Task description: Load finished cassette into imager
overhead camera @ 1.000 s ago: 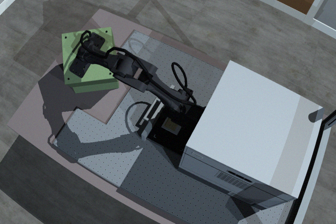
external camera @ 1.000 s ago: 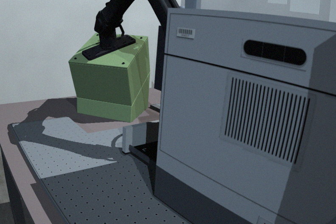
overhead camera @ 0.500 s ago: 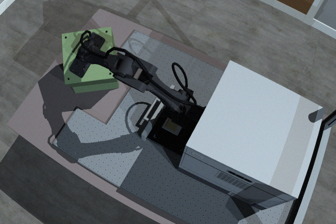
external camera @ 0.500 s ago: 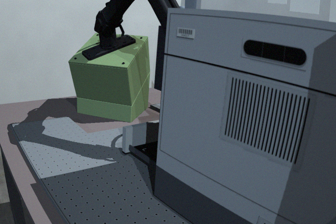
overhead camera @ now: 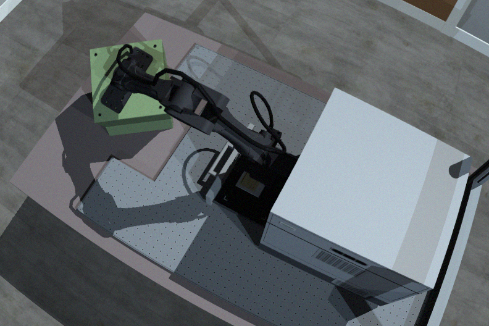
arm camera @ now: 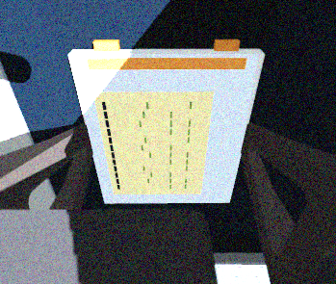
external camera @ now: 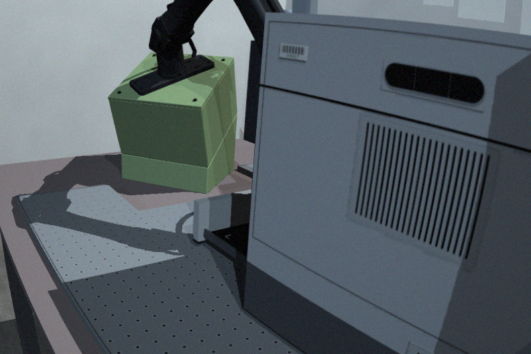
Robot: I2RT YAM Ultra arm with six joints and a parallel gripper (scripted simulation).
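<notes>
Right now the cassette FINISHED is right at my hand. From my hand the other things lie so: imager drawer (30 mm ahead).
</notes>
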